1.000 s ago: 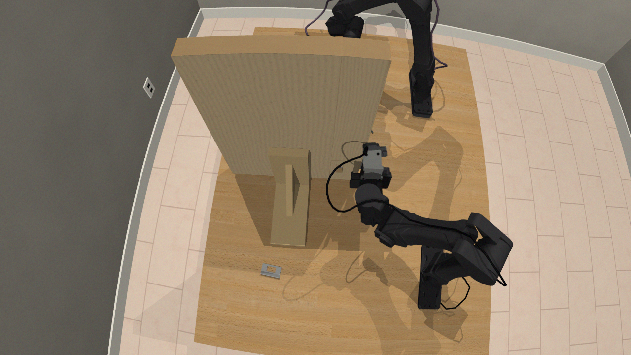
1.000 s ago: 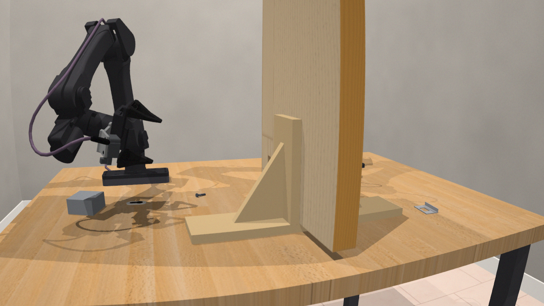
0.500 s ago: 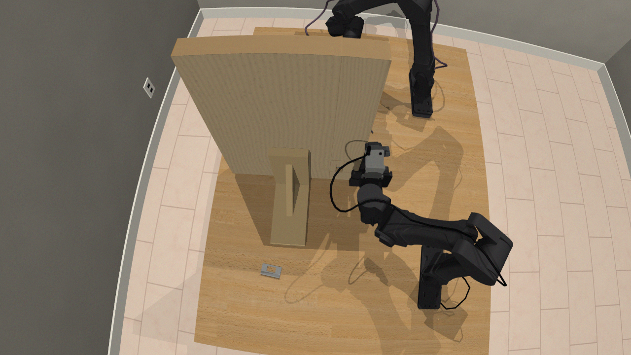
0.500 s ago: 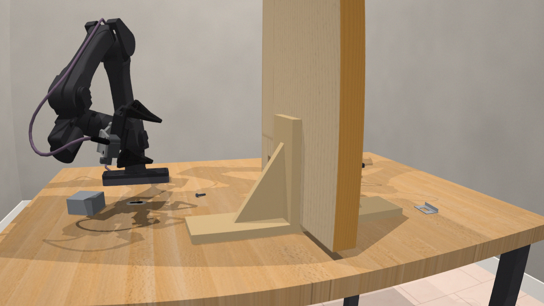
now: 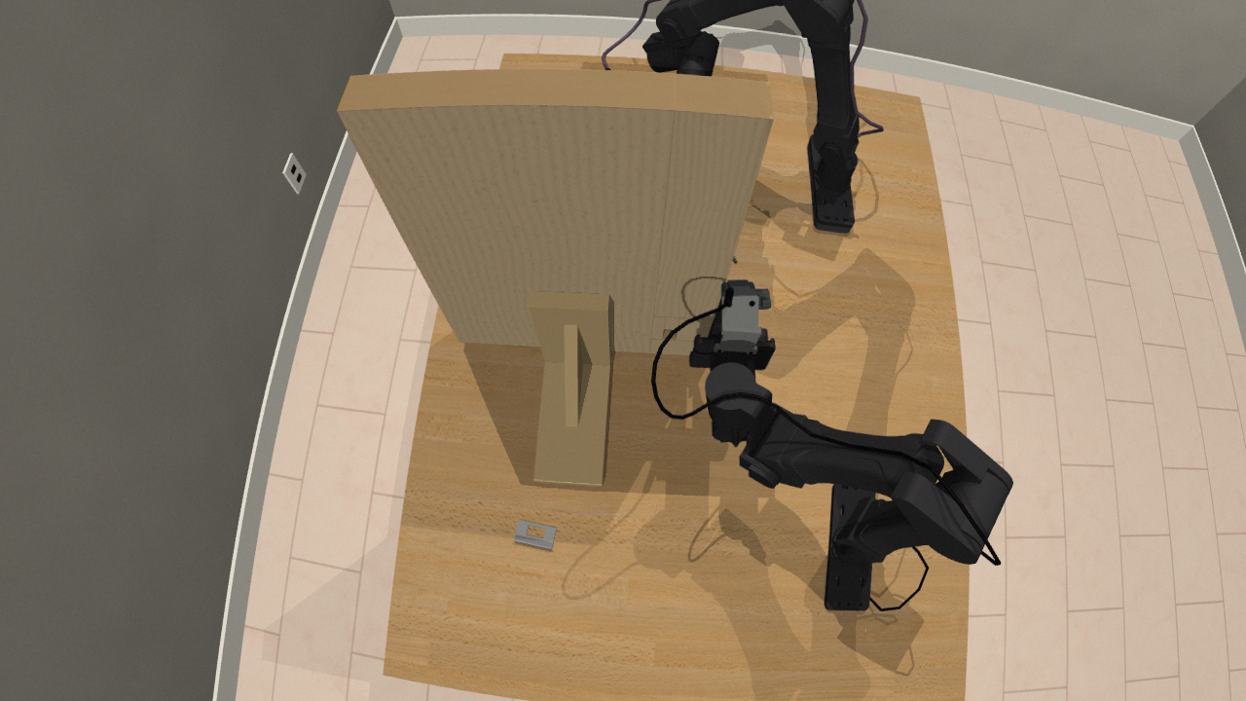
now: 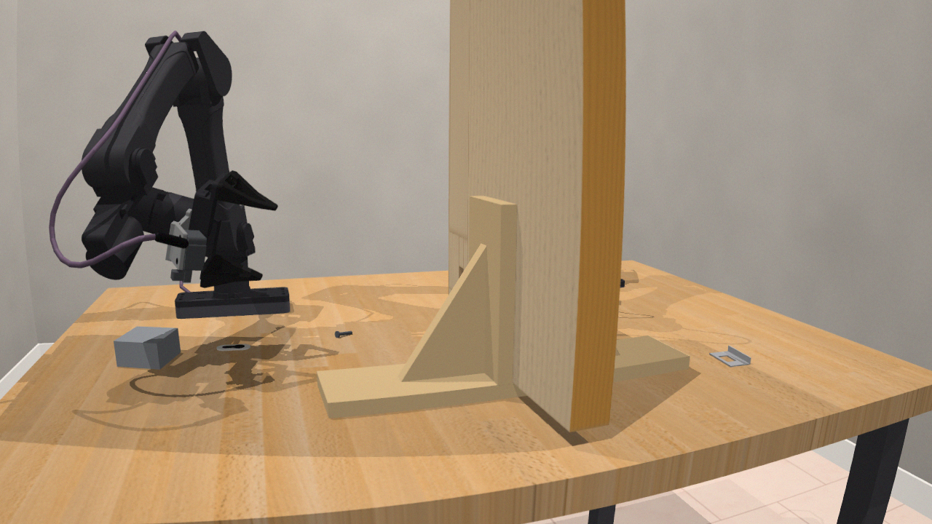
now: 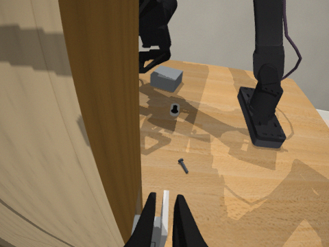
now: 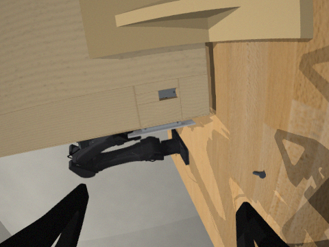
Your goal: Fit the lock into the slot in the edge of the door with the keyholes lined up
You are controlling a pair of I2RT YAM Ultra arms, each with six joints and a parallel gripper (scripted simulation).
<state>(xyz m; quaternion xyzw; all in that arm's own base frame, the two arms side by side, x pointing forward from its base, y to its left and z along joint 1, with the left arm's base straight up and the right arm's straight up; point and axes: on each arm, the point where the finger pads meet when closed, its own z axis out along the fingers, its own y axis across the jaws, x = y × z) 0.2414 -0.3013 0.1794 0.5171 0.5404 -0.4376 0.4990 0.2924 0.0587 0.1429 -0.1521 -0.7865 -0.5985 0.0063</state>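
Observation:
Now: the silver lock 70 mm below my left hand and 40 mm ahead of it. Also, from my left hand: angled metal plate (310 mm to the left, 250 mm ahead, 180 mm below); then keyhole cover (330 mm to the right, 180 mm below, 10 mm behind); then bolt (180 mm below, 170 mm to the right, 30 mm behind).

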